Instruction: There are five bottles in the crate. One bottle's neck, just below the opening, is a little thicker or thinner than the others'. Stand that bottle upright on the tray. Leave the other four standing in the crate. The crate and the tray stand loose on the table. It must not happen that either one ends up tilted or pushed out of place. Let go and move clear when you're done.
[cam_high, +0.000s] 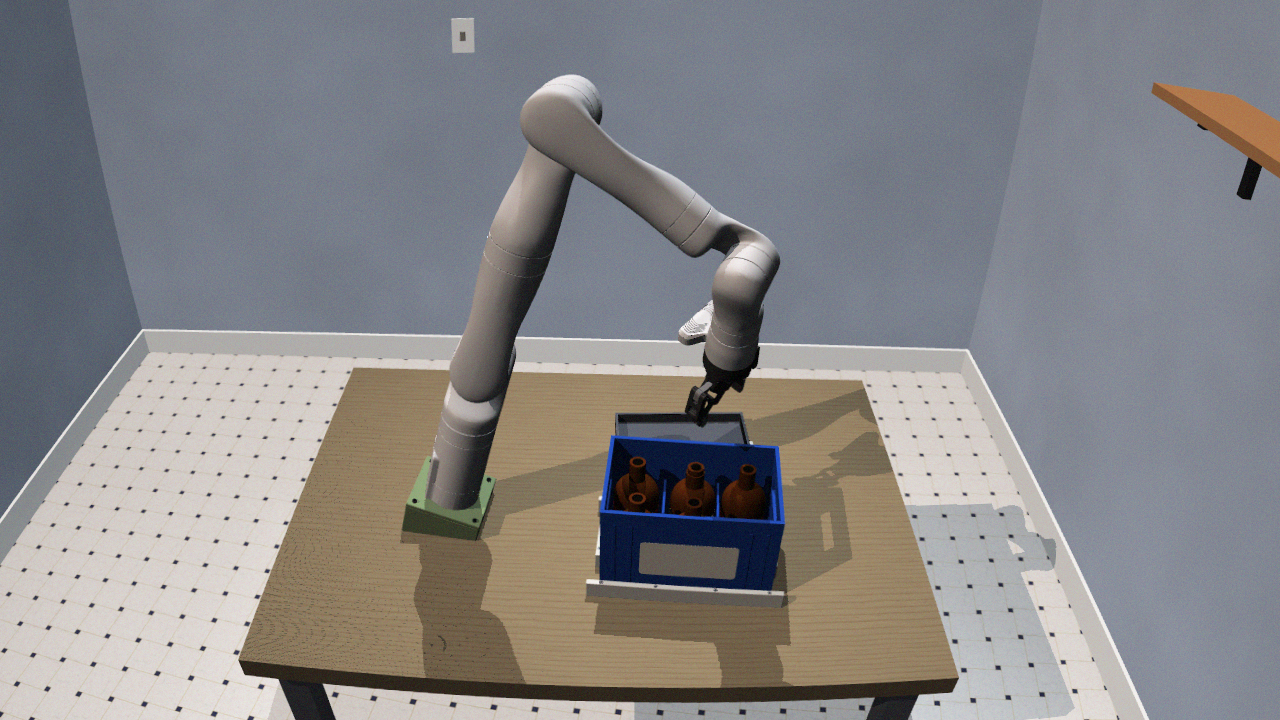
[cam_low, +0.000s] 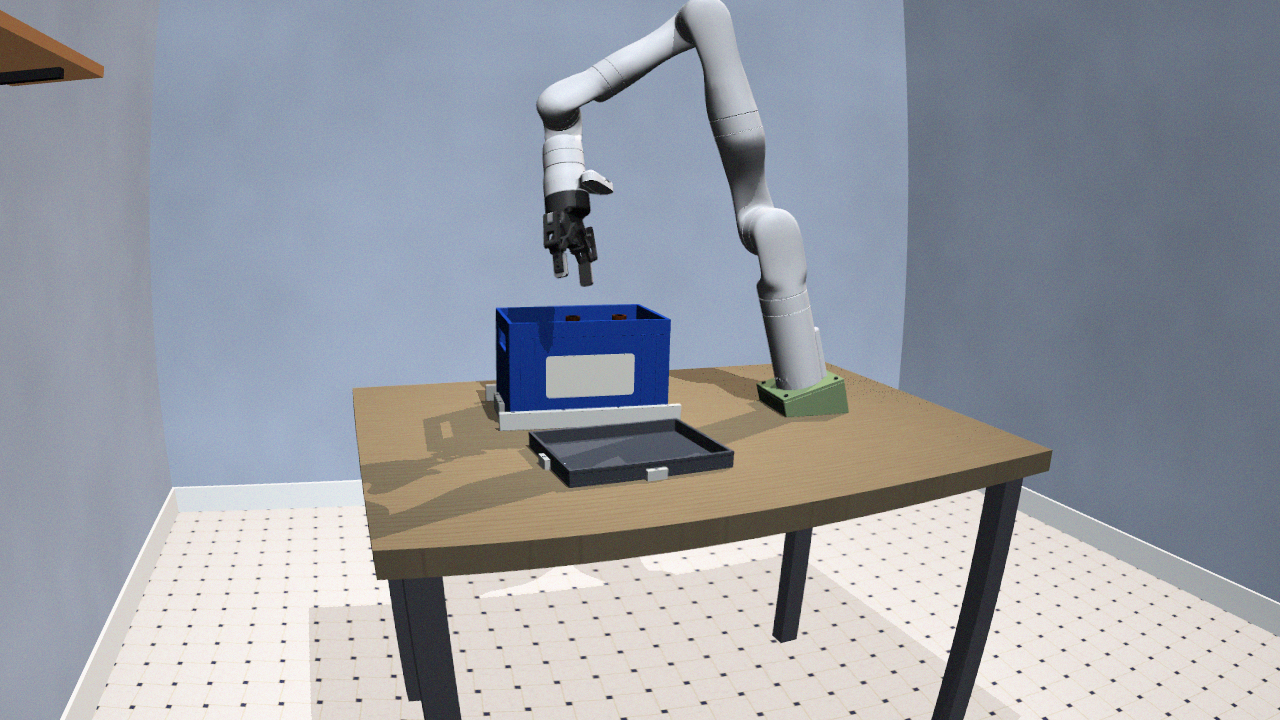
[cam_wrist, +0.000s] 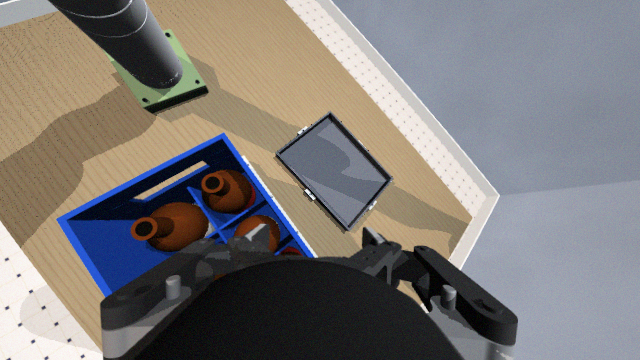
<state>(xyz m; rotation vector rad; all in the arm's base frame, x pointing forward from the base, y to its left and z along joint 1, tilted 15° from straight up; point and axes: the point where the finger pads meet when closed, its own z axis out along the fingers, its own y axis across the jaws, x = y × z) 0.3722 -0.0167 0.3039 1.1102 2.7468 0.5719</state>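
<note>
Now: hand 5 cm past the blue crate, 9 cm to the left of it and 16 cm above it. The rest, counted from my hand: dark grey tray 2 cm behind, 18 cm to the left, 23 cm below.
</note>
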